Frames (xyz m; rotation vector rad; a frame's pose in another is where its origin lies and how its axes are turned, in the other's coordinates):
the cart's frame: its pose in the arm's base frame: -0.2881 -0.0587 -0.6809 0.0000 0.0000 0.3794
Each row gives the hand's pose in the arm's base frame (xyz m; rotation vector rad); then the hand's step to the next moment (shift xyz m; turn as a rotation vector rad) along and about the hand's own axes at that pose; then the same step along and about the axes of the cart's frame.
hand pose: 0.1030 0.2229 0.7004 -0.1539 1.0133 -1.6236
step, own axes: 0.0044 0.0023 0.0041 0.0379 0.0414 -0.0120
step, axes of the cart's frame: 0.0003 -0.0064 -0.0008 0.0010 -0.0269 -0.0507
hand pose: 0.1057 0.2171 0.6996 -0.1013 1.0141 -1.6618
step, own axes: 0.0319 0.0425 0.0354 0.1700 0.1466 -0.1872
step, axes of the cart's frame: 0.0197 -0.0576 -0.0192 -0.0630 -0.0138 -0.2851
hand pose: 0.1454 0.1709 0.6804 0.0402 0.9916 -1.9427
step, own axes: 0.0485 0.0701 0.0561 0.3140 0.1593 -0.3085
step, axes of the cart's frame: 0.0077 -0.0986 -0.0251 -0.1800 0.0035 -0.4321
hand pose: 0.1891 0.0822 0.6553 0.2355 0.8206 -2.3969
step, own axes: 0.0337 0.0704 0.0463 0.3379 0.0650 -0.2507
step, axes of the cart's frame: -0.0192 -0.0881 -0.0101 -0.2429 0.0433 -0.3469
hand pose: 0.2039 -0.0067 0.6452 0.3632 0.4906 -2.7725
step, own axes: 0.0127 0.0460 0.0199 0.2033 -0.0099 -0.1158
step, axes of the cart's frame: -0.0193 -0.0480 0.0009 -0.1562 0.0634 -0.1626
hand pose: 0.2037 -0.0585 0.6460 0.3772 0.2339 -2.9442
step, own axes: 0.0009 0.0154 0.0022 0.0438 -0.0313 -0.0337
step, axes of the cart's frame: -0.0044 -0.0149 -0.0002 -0.0255 0.0427 -0.0395
